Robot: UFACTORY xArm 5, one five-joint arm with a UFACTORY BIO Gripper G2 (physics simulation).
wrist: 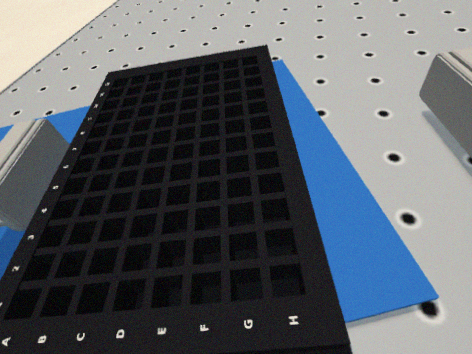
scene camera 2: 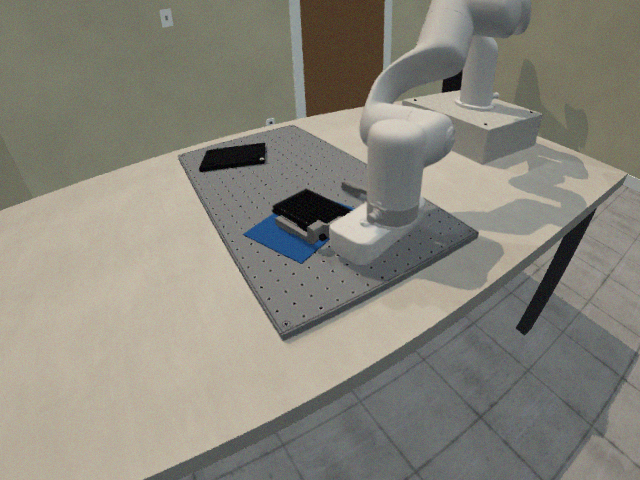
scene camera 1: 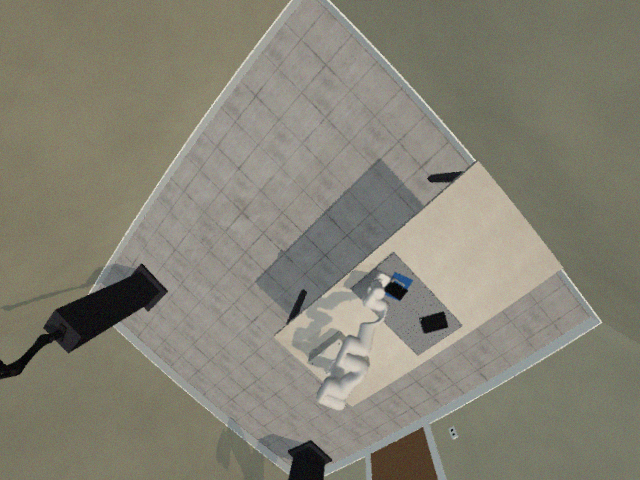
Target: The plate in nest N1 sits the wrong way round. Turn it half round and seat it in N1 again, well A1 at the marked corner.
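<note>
The black plate (scene camera 1: 396, 290) (scene camera 2: 310, 206) (wrist: 185, 175) lies askew on the blue mat (scene camera 1: 404, 279) (scene camera 2: 273, 237) (wrist: 330, 225), well side up. In the wrist view its letters A to H run along the near end and its numbers along the left side. My gripper (scene camera 2: 311, 202) (wrist: 240, 135) is open and low, one finger on either side of the plate. In the wrist view the left finger is close to the numbered side; the right finger stands well off the H side. Nest N1 (scene camera 1: 434, 322) (scene camera 2: 233, 156) is a low black frame with a small white mark at one corner.
The grey perforated board (scene camera 1: 413, 335) (scene camera 2: 289, 289) (wrist: 390, 135) carries the mat and the nest. It lies on the beige table (scene camera 1: 465, 232) (scene camera 2: 129, 310). The arm's base block (scene camera 2: 485, 139) stands on the table behind the gripper.
</note>
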